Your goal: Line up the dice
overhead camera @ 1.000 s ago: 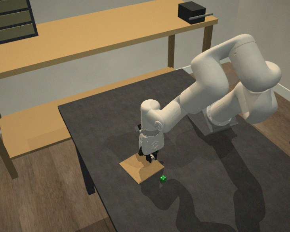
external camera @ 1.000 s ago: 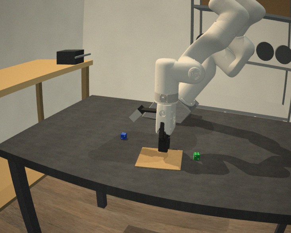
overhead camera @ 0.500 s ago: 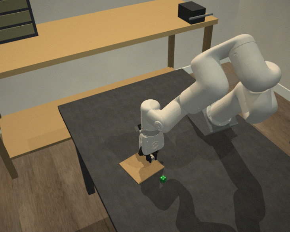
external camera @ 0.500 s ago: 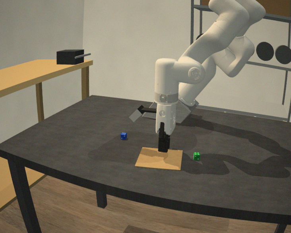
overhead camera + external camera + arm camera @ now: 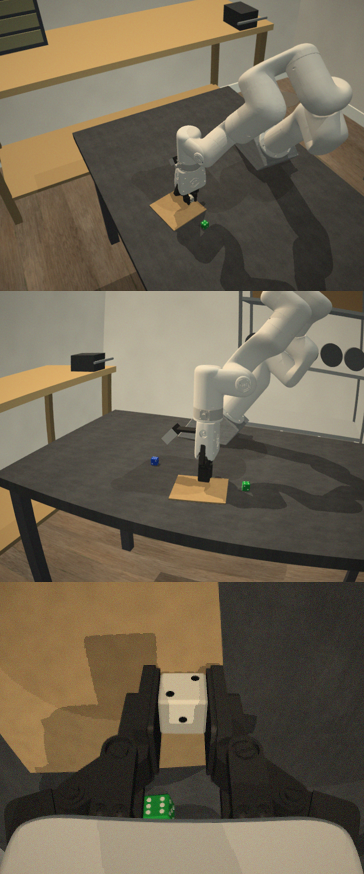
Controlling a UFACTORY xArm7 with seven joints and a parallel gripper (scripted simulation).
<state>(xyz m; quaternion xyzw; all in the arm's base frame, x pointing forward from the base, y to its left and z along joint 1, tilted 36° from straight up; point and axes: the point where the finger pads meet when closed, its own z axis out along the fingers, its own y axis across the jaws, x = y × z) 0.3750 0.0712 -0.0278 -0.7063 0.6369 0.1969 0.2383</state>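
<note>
Right now the white die is 10 mm below my hand. Round my hand: green die 120 mm to the left, 20 mm below, 10 mm ahead; tan square mat 50 mm ahead, 20 mm below, 10 mm to the left; blue die 170 mm to the right, 50 mm behind, 20 mm below.
</note>
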